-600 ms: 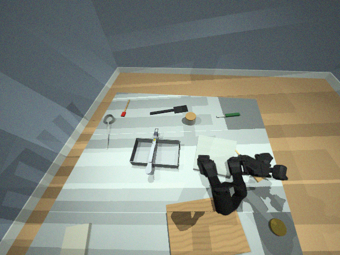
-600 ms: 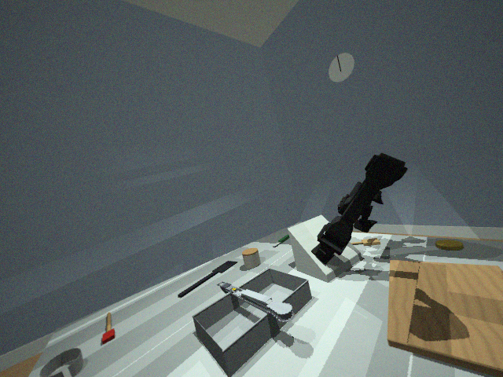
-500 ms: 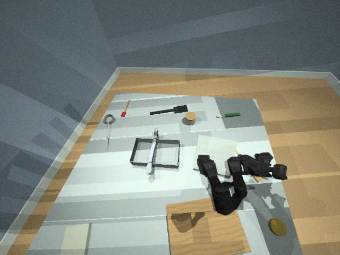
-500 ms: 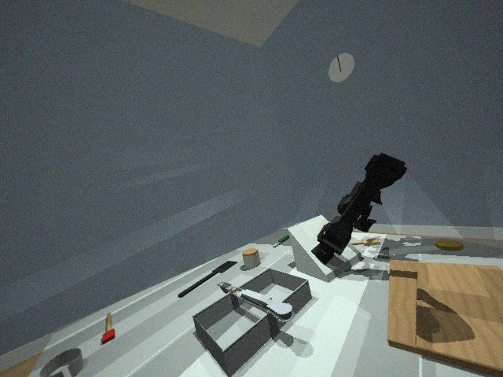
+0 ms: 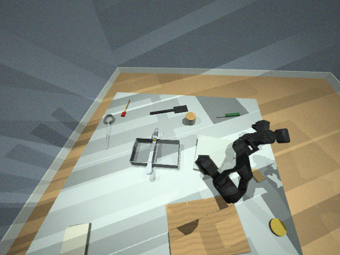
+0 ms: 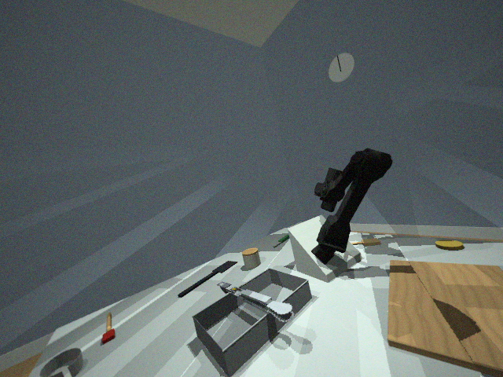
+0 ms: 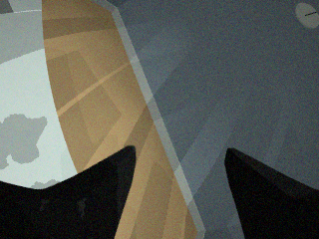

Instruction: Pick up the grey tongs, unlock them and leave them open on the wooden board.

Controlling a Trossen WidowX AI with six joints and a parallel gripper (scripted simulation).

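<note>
My gripper tip is now 680 mm short of the yellow lock piece, 170 mm above it and 20 mm to the left of it. The rest, counted from my gripper tip: yellow disc: 380 mm to the left, 230 mm below; then green-handled tool: 330 mm to the right, 230 mm below, 170 mm ahead; then cork-topped cylinder: 450 mm ahead, 250 mm to the right, 210 mm below.
</note>
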